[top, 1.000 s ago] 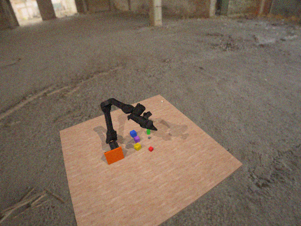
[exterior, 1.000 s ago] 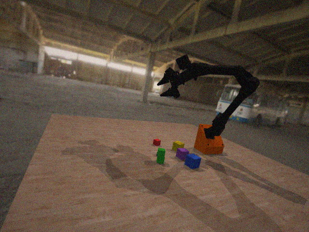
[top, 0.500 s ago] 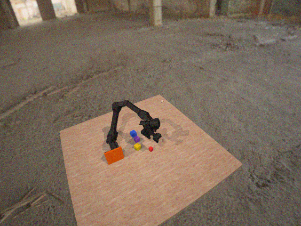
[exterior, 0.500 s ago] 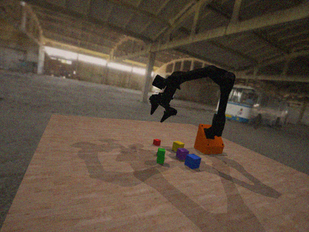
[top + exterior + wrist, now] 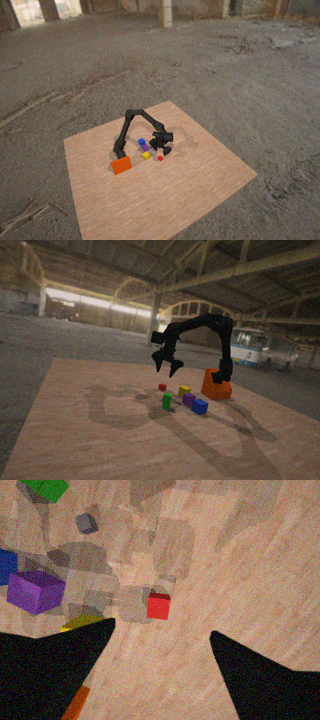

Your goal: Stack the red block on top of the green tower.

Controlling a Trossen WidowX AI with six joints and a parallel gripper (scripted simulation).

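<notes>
Right now my gripper tip is 70 mm above the red block. Round my gripper tip: tiny grey cube: 40 mm ahead, 140 mm to the left, 80 mm below; then purple block: 80 mm behind, 170 mm to the left, 60 mm below; then yellow block: 100 mm behind, 80 mm to the left, 60 mm below.
</notes>
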